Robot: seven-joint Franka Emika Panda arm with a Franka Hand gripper.
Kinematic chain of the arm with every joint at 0, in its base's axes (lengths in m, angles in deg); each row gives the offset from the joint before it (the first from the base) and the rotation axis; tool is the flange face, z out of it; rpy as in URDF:
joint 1: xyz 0 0 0.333 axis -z
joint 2: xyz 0 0 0 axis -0.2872 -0.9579 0
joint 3: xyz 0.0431 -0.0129 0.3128 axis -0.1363 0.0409 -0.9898
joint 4: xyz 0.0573 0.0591 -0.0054 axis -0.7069 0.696 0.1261
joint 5: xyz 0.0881 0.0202 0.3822 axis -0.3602 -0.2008 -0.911
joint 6: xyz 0 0 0 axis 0.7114 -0.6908 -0.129
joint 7: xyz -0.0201 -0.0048 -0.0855 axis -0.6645 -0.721 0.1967
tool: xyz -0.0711 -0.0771 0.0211 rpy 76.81 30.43 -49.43
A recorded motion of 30 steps. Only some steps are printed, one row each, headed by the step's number.
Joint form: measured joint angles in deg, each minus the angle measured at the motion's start. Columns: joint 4, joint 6, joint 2, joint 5, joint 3, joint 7, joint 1.
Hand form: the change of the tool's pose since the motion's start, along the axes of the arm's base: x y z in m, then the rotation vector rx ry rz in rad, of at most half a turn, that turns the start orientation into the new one. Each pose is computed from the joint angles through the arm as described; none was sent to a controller.
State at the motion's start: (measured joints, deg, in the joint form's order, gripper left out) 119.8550 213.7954 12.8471 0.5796 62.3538 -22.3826 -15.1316
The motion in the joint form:
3: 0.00 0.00 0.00 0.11 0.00 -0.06 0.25
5: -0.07 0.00 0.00 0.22 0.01 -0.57 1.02
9: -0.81 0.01 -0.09 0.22 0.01 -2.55 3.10
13: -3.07 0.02 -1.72 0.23 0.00 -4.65 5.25
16: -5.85 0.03 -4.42 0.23 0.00 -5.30 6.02
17: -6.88 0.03 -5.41 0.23 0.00 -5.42 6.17
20: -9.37 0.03 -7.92 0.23 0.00 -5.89 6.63
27: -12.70 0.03 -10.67 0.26 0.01 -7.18 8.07
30: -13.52 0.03 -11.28 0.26 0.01 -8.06 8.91
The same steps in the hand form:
3: -0.0001 -0.0021 0.0000 -0.0014 0.0000 -0.0020
5: 0.0001 -0.0086 0.0005 -0.0029 -0.0011 -0.0053
9: 0.0031 -0.0263 0.0052 -0.0044 -0.0124 -0.0071
13: 0.0137 -0.0457 0.0082 -0.0069 -0.0232 -0.0077
16: 0.0282 -0.0543 0.0053 -0.0075 -0.0246 -0.0098
17: 0.0336 -0.0564 0.0042 -0.0077 -0.0253 -0.0103
20: 0.0465 -0.0624 -0.0001 -0.0080 -0.0249 -0.0102
27: 0.0621 -0.0786 -0.0009 -0.0109 -0.0346 -0.0126
30: 0.0650 -0.0873 -0.0005 -0.0123 -0.0380 -0.0119

